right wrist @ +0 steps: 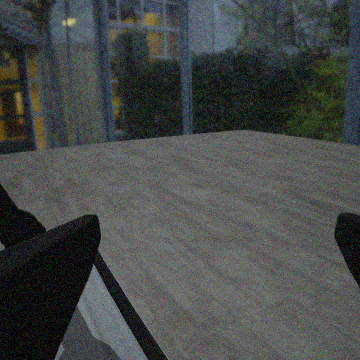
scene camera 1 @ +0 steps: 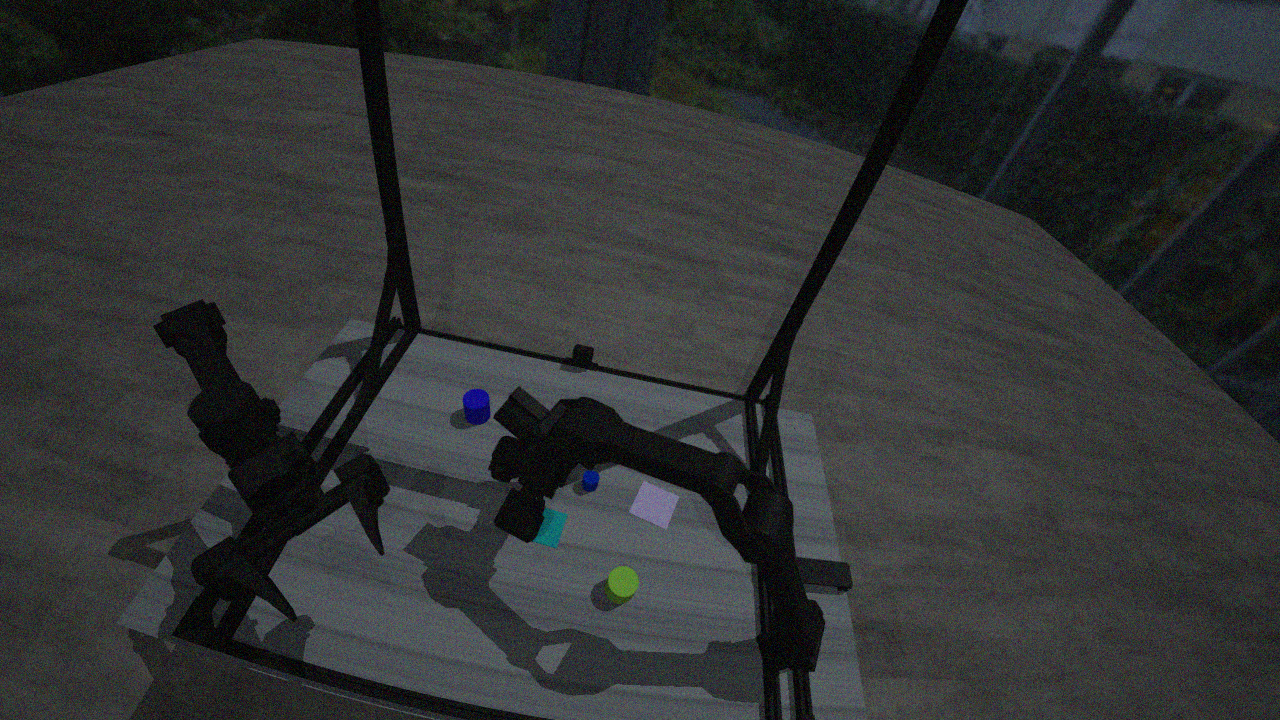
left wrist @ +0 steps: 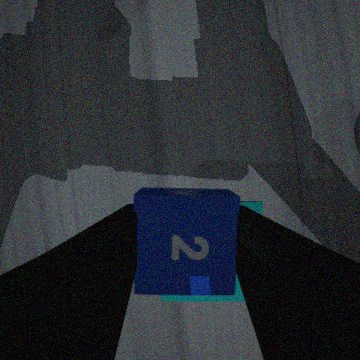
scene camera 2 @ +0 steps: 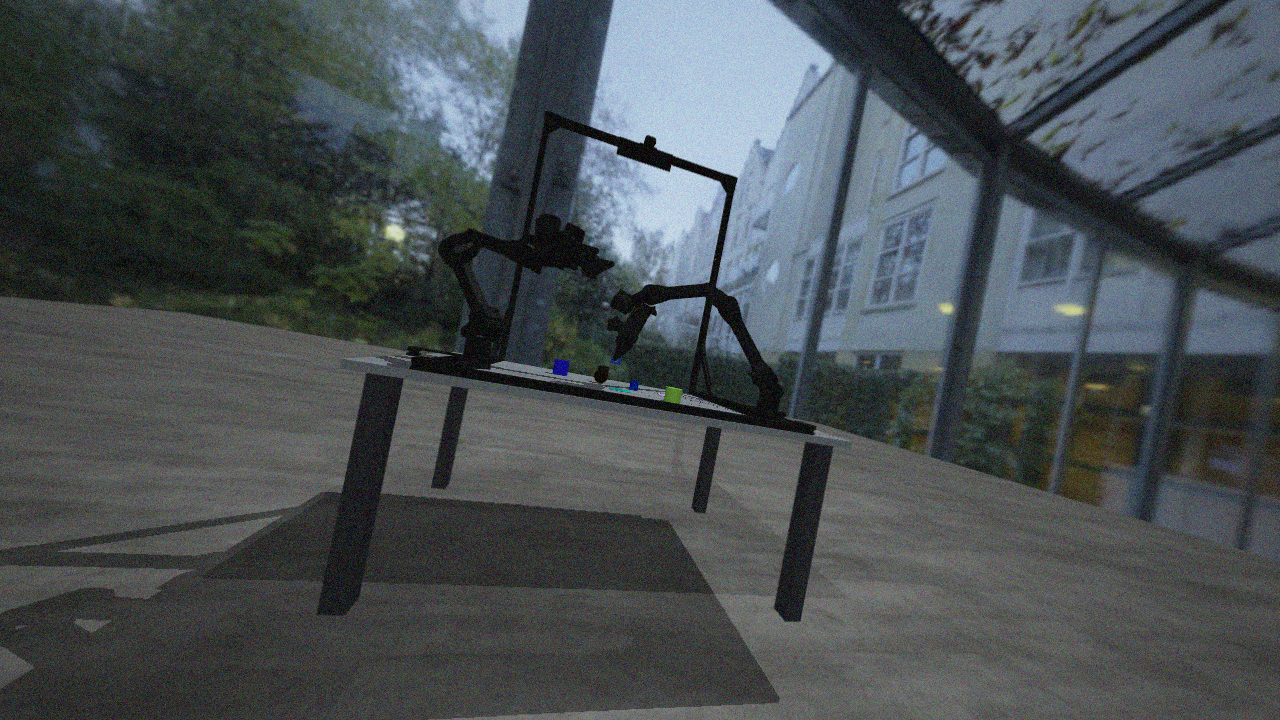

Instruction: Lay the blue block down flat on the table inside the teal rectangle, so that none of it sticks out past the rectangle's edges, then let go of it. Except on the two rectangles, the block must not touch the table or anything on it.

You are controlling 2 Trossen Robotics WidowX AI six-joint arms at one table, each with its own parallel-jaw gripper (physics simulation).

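Where they show: left gripper, fingertip midpoint: (scene camera 1: 519, 503) (left wrist: 184, 216) (scene camera 2: 613, 361); right gripper, fingertip midpoint: (right wrist: 218, 225) (scene camera 1: 339, 585) (scene camera 2: 607, 257); left arm's base, link origin: (scene camera 1: 782, 648) (scene camera 2: 766, 414); right arm's base, link origin: (scene camera 2: 474, 360).
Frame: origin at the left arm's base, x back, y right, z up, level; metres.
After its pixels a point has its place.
Observation:
The blue block (left wrist: 186, 222) @[x -0.418, y 0.289, z 0.083 m] (scene camera 2: 616, 361) @[x -0.416, y 0.269, z 0.072 m], marked with a 2, is gripped between the fingers of my left gripper (left wrist: 184, 216) @[x -0.418, y 0.287, z 0.071 m] (scene camera 2: 616, 358) @[x -0.418, y 0.287, z 0.071 m]. In scene camera 2 it hangs above the table. The teal rectangle (scene camera 1: 552, 528) @[x -0.361, y 0.277, z -0.018 m] (scene camera 2: 617, 389) @[x -0.388, y 0.280, z -0.017 m] (left wrist: 252, 206) @[x -0.394, y 0.322, z -0.018 m] lies flat on the table. In the left wrist view, teal shows past the block's right side and lower edge, and the block covers the rest. In scene camera 1 the left gripper hides the block and part of the rectangle. My right gripper (scene camera 1: 337, 583) @[x -0.589, y 0.084, z 0.325 m] (scene camera 2: 605, 267) @[x -0.589, y 0.084, z 0.325 m] (right wrist: 218, 225) @[x -0.589, y 0.084, z 0.325 m] is wide open and empty, raised at the left.
A pale purple rectangle (scene camera 1: 654, 505) @[x -0.158, y 0.306, z -0.018 m] lies right of the teal one. A small blue cylinder (scene camera 1: 590, 480) @[x -0.283, y 0.356, z 0.012 m] (scene camera 2: 633, 385) @[x -0.290, y 0.351, z -0.002 m], a green cylinder (scene camera 1: 622, 583) @[x -0.258, y 0.150, z 0.025 m] (scene camera 2: 673, 394) @[x -0.271, y 0.132, z 0.007 m], a larger blue cylinder (scene camera 1: 477, 406) @[x -0.499, y 0.525, z 0.035 m] (scene camera 2: 560, 367) @[x -0.513, y 0.521, z 0.009 m] and a dark round object (scene camera 2: 601, 374) @[x -0.393, y 0.414, z 0.014 m] stand on the table.

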